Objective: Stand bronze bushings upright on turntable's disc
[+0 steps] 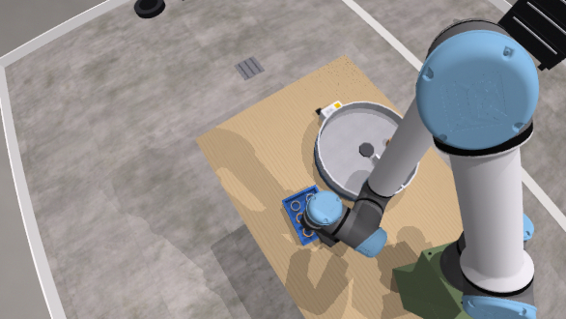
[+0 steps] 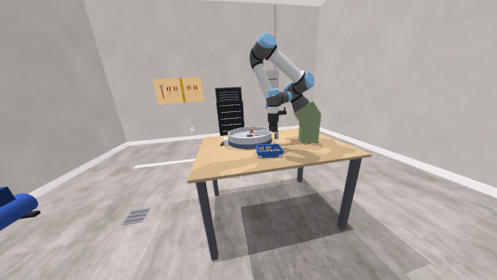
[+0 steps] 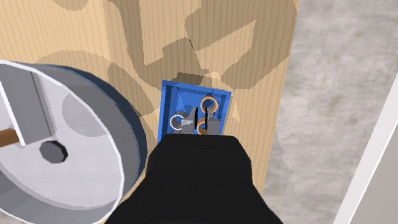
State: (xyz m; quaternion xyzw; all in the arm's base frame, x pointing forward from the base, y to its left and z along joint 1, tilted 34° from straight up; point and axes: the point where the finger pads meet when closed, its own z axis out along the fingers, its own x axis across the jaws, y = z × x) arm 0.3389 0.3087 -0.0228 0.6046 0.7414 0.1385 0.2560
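The blue crate lies 5 cm ahead of my hand, 2 cm to the right of it and 12 cm below it. From my hand the other things lie so: grey turntable disc 19 cm ahead, 35 cm to the right, 9 cm below.
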